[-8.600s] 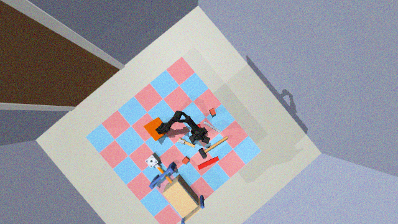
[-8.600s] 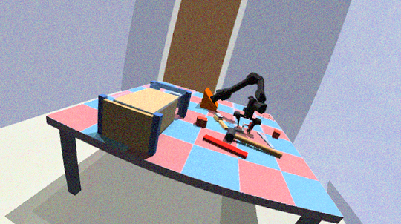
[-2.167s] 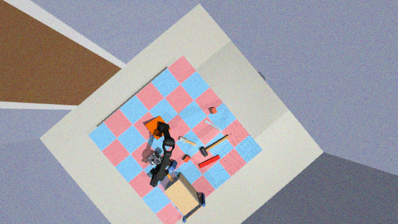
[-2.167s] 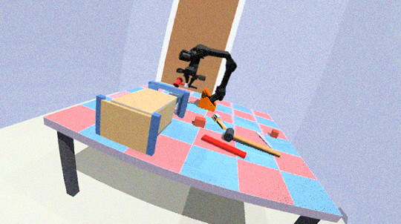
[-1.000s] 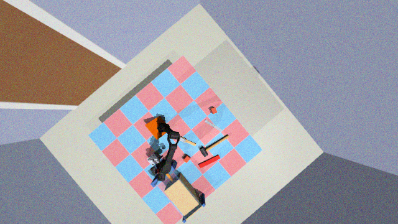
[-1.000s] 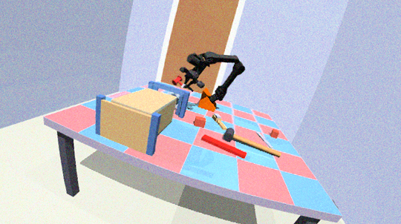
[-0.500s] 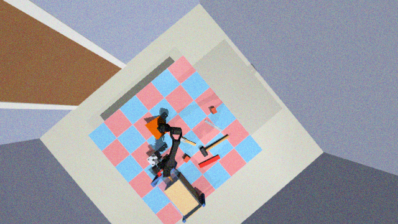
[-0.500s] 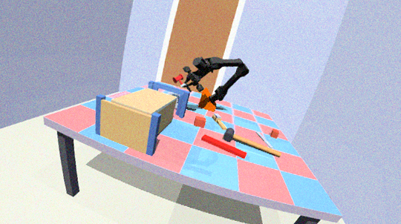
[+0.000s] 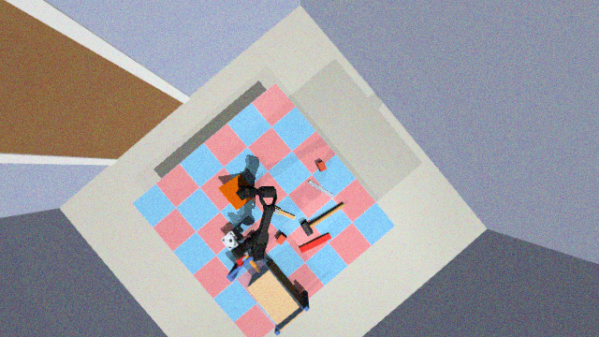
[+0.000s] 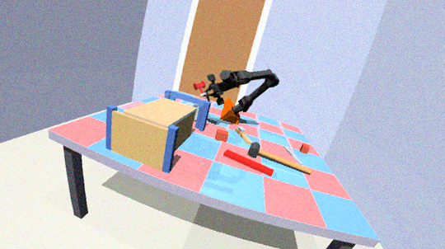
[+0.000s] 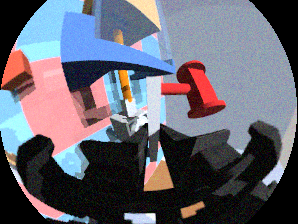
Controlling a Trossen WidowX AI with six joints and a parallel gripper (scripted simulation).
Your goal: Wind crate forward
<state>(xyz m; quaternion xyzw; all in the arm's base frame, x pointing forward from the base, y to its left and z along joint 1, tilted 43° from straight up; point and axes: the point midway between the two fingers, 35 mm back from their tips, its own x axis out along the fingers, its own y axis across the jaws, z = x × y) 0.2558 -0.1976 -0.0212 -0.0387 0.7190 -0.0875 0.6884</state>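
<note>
Now: gripper tip 50 mm short of the dark red knob, 10 mm to the left of it and 40 mm below it. Also, from my gripper tip: winch (80 mm behind, 70 mm to the right, 140 mm below); then blue steel frame (90 mm ahead, 50 mm to the right, 70 mm below); then brush (10 mm ahead, 300 mm to the left, 150 mm below).
</note>
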